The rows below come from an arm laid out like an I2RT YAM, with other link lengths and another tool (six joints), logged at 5 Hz.
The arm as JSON. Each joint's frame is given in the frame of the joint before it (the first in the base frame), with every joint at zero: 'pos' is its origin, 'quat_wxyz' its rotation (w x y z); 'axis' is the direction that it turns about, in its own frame. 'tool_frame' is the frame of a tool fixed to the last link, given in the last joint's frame.
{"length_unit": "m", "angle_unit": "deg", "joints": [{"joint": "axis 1", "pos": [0.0, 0.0, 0.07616], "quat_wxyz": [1.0, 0.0, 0.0, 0.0], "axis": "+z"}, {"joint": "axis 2", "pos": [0.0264, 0.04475, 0.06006], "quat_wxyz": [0.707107, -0.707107, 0.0, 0.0], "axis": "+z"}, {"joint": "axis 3", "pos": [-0.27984, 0.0, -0.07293], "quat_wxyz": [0.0, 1.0, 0.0, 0.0], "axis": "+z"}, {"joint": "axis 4", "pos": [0.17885, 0.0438, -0.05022], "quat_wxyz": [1.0, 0.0, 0.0, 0.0], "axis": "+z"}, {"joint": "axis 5", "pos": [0.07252, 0.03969, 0.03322], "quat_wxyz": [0.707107, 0.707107, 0.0, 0.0], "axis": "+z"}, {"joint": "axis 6", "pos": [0.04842, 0.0, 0.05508], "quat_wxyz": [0.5, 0.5, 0.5, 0.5], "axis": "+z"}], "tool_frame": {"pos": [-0.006, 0.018, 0.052], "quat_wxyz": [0.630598, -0.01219, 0.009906, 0.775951]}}
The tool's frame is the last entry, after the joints.
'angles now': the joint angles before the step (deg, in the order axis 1, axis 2, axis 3, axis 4, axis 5, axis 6). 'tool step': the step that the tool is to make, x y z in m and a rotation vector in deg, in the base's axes. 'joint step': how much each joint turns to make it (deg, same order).
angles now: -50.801 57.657 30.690 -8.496 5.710 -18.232
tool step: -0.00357 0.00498 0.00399 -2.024 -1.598 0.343
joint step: 0.000 -3.315 -0.941 0.226 -0.260 -0.227
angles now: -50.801 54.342 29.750 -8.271 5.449 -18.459
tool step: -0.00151 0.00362 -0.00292 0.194 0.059 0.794
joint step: 0.002 -0.892 -0.879 -0.169 -0.707 -0.368
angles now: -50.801 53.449 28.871 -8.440 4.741 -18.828
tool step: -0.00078 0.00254 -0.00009 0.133 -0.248 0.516
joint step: -0.001 -0.779 -0.110 -0.611 -0.584 -0.050
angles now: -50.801 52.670 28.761 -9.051 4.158 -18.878
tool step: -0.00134 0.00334 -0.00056 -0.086 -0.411 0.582
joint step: -0.002 -1.197 -0.459 -0.406 -0.634 -0.094
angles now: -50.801 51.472 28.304 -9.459 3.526 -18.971
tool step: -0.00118 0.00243 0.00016 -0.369 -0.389 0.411
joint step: 0.003 -1.104 -0.356 -0.207 -0.381 -0.161
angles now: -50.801 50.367 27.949 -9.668 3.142 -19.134
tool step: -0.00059 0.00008 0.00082 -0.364 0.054 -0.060
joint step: 0.000 -0.302 0.066 -0.109 0.195 -0.199
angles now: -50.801 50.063 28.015 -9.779 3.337 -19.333
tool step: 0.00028 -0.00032 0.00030 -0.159 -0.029 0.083
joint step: 0.000 0.036 -0.010 0.194 -0.030 -0.110
